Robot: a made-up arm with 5 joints. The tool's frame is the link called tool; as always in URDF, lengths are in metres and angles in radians.
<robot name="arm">
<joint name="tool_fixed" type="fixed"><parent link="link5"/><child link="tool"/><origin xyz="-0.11 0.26 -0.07"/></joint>
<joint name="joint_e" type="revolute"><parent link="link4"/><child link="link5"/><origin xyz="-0.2 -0.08 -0.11"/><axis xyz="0 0 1"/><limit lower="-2.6" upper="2.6"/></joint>
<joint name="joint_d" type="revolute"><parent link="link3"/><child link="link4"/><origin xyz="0.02 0.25 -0.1"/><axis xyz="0 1 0"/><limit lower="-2.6" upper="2.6"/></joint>
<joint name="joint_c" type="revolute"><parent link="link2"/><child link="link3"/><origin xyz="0.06 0.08 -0.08"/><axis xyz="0 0 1"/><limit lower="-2.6" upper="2.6"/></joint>
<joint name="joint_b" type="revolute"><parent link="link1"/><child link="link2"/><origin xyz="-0.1 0.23 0.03"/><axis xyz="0 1 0"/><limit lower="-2.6" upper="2.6"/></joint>
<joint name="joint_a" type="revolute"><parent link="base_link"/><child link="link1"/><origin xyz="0 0 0.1"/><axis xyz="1 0 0"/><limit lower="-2.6" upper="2.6"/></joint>
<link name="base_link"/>
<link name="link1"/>
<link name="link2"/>
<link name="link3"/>
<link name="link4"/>
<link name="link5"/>
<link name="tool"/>
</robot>
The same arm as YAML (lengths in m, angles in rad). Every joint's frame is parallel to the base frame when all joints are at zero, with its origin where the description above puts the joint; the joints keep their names.
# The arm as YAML. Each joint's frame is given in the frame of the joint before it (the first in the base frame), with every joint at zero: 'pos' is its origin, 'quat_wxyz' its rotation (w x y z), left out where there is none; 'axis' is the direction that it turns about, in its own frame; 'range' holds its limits. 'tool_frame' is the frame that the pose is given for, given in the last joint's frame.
length_unit: m
angle_unit: rad
joints:
  - joint: joint_a
    pos: [0.0, 0.0, 0.1]
    axis: [1.0, 0.0, 0.0]
    range: [-2.6, 2.6]
  - joint: joint_b
    pos: [-0.1, 0.23, 0.03]
    axis: [0.0, 1.0, 0.0]
    range: [-2.6, 2.6]
  - joint: joint_c
    pos: [0.06, 0.08, -0.08]
    axis: [0.0, 0.0, 1.0]
    range: [-2.6, 2.6]
  - joint: joint_d
    pos: [0.02, 0.25, -0.1]
    axis: [0.0, 1.0, 0.0]
    range: [-2.6, 2.6]
  - joint: joint_e
    pos: [-0.2, -0.08, -0.11]
    axis: [0.0, 0.0, 1.0]
    range: [-2.6, 2.6]
tool_frame:
  pos: [-0.11, 0.26, -0.07]

